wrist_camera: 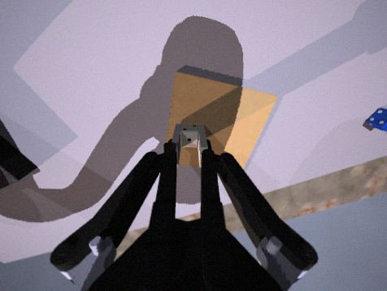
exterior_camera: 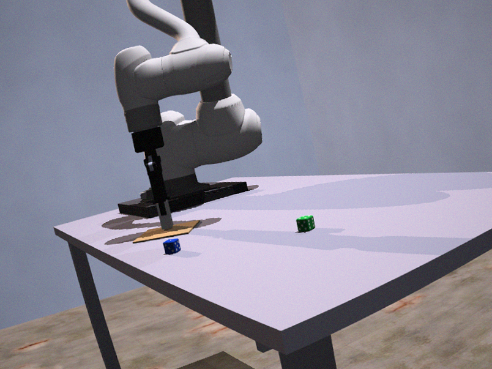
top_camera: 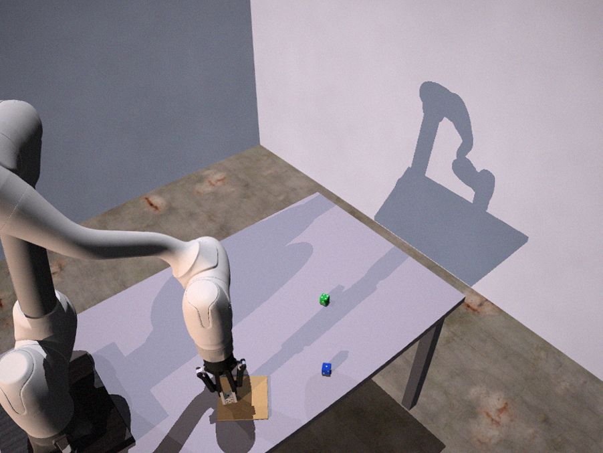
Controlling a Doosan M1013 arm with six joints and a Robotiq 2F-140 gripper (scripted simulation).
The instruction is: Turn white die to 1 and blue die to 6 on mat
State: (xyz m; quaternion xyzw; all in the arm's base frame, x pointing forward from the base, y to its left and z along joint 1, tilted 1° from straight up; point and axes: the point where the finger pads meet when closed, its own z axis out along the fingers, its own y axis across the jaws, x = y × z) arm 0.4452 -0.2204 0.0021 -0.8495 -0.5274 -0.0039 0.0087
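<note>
The white die is 20 mm below my hand. From my hand the other things lie so: green die 450 mm ahead, 100 mm to the left, 30 mm below; then tan mat 30 mm ahead, 20 mm to the right, 40 mm below; then blue die 270 mm ahead, 100 mm to the right, 30 mm below.
</note>
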